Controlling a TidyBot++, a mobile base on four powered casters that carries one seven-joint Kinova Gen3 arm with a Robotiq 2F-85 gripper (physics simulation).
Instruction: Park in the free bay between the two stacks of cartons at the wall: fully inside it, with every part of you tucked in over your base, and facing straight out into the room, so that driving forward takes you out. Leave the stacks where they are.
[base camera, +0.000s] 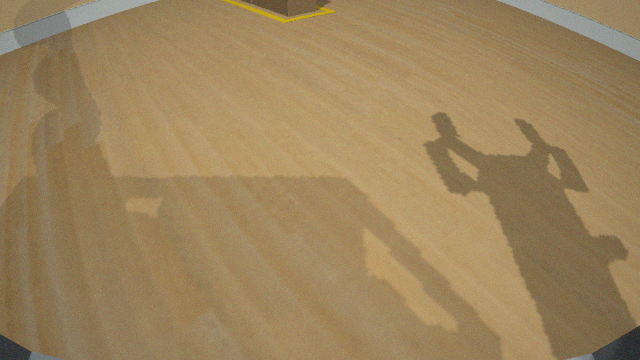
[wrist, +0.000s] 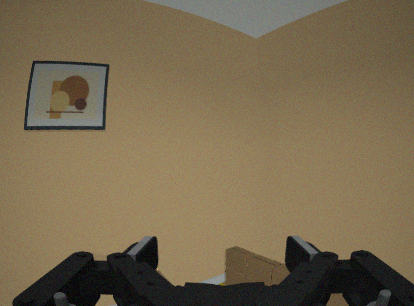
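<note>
In the base camera view, the bottom of one brown carton stack (base camera: 289, 7) shows at the top edge, left of centre, with a corner of yellow floor line (base camera: 285, 21) in front of it. In the wrist view, a carton stack (wrist: 247, 265) shows low between the fingers, its right part hidden by the right finger. A sliver of brown shows beside the left finger, too small to tell what it is. The bay floor between the stacks cannot be made out. My gripper (wrist: 221, 251) is open and empty, pointing towards the walls.
Pale baseboards (base camera: 110, 11) (base camera: 575, 26) run along the walls at both upper corners. Shadows of my arm and open gripper (base camera: 515, 175) fall on the wooden floor (base camera: 280, 120). A framed picture (wrist: 70, 95) hangs on the left wall, and a room corner shows right of it.
</note>
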